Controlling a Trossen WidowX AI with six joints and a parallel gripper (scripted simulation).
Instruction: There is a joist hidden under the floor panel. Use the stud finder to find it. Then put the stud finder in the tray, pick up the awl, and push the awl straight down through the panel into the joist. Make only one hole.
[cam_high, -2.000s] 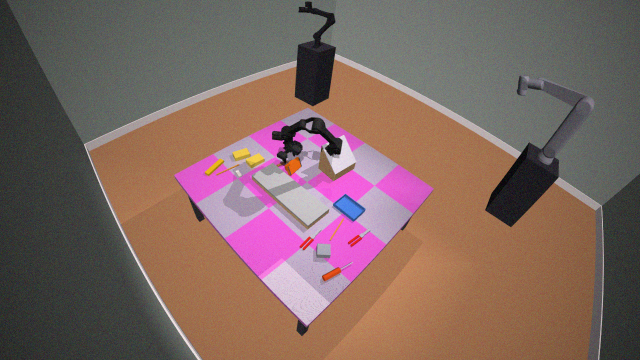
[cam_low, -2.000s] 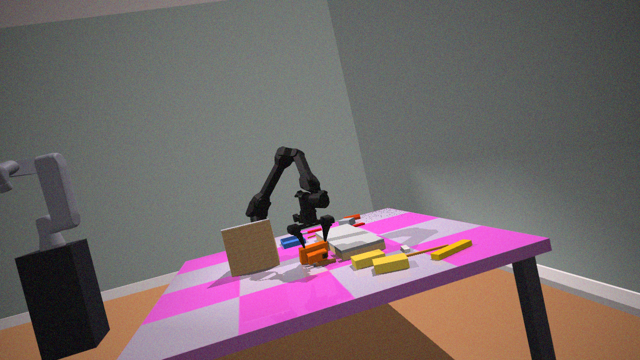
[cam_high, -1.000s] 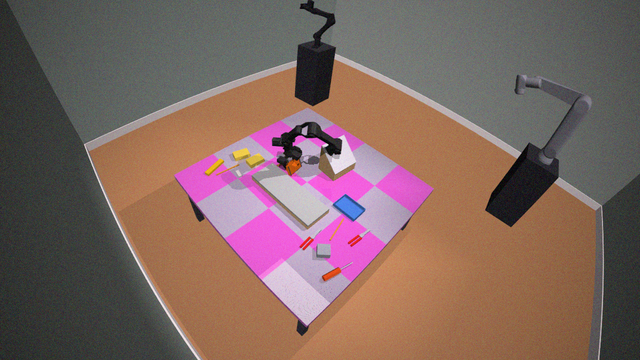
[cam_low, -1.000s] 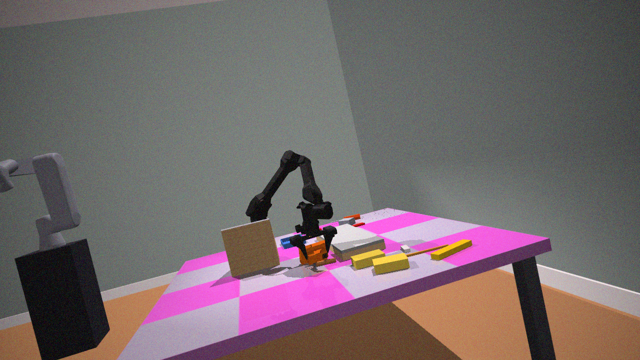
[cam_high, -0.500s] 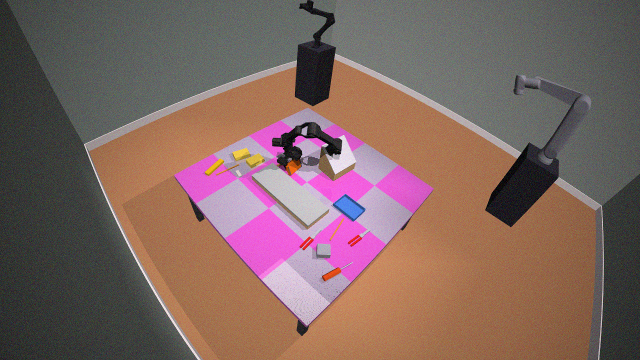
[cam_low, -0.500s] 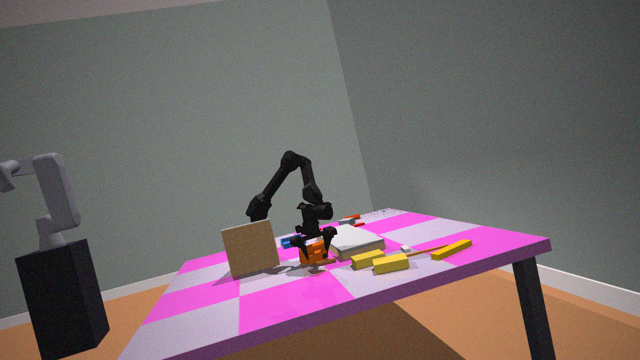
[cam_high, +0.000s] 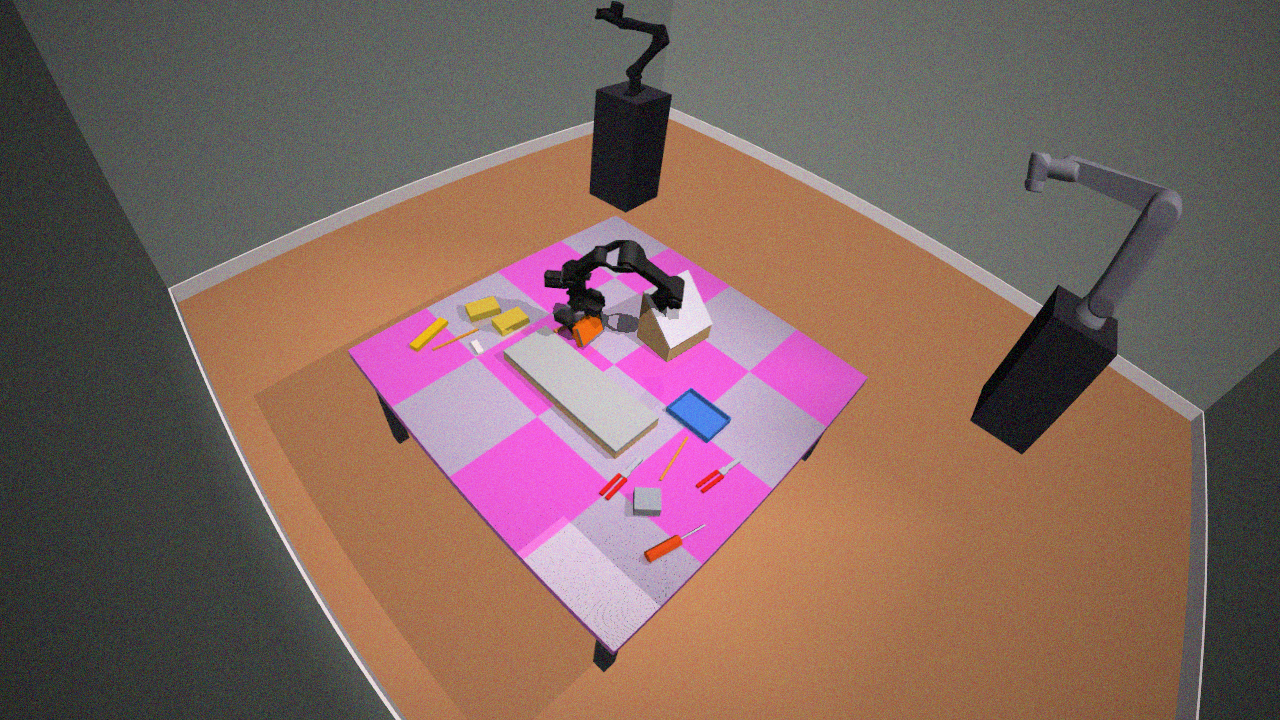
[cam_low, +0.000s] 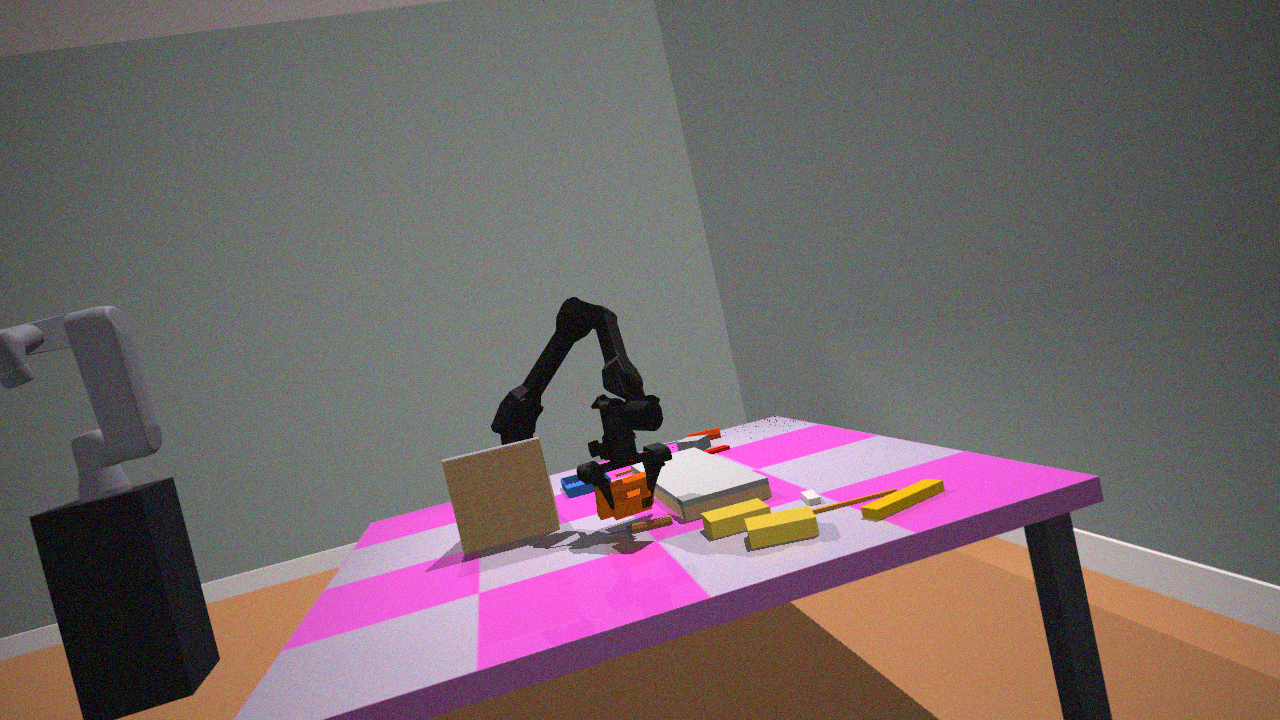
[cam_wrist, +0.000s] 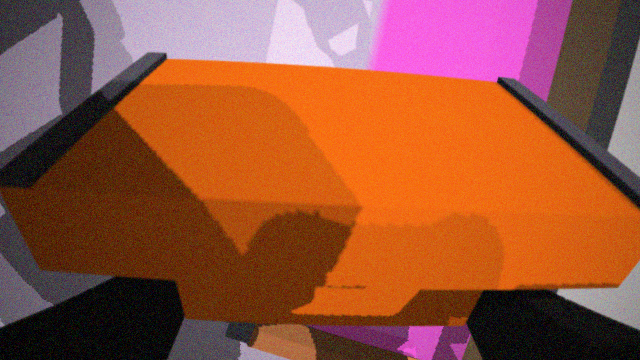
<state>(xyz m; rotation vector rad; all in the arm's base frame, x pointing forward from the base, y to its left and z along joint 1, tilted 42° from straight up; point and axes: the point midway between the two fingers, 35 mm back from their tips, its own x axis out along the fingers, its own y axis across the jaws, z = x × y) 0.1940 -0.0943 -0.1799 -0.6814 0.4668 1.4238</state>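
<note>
The brown-handled awl lies 20 mm behind my gripper tip, 50 mm to the right of it and 40 mm below it. The rest, counted from my gripper tip: square indicator (30 mm ahead, 10 mm below); small white block (290 mm ahead, 190 mm to the right, 40 mm below); orange stud finder (10 mm ahead, 10 mm to the left).
</note>
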